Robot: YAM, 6 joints.
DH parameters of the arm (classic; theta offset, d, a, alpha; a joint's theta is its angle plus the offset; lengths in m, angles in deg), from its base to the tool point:
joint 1: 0 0.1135 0.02 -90
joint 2: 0 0 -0.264 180
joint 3: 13.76 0 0.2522 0
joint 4: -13.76 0 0.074 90
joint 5: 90 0 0 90
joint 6: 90 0.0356 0 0
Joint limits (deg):
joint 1: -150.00..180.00
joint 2: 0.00..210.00
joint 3: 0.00..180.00
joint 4: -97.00..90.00
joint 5: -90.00..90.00
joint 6: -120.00..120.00
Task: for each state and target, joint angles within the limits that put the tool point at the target. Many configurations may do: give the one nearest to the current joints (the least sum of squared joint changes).
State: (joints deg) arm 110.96 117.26 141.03 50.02 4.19 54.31
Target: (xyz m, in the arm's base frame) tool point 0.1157 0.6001 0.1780
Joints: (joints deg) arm 79.42 155.99 126.87 41.70 5.71 54.31
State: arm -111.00 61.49 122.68 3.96 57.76 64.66
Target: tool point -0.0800 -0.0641 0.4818
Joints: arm -123.07 42.40 71.50 -17.02 64.25 64.66
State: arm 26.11 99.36 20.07 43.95 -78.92 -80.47
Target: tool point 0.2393 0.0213 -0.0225
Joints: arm -2.98 133.16 29.18 40.58 -71.27 -80.47
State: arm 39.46 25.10 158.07 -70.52 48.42 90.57
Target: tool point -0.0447 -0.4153 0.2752
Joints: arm 80.16 0.00 145.81 -96.57 49.24 90.57
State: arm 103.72 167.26 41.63 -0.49 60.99 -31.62
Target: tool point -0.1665 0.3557 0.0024
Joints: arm 119.66 136.79 66.67 5.78 61.72 -31.62
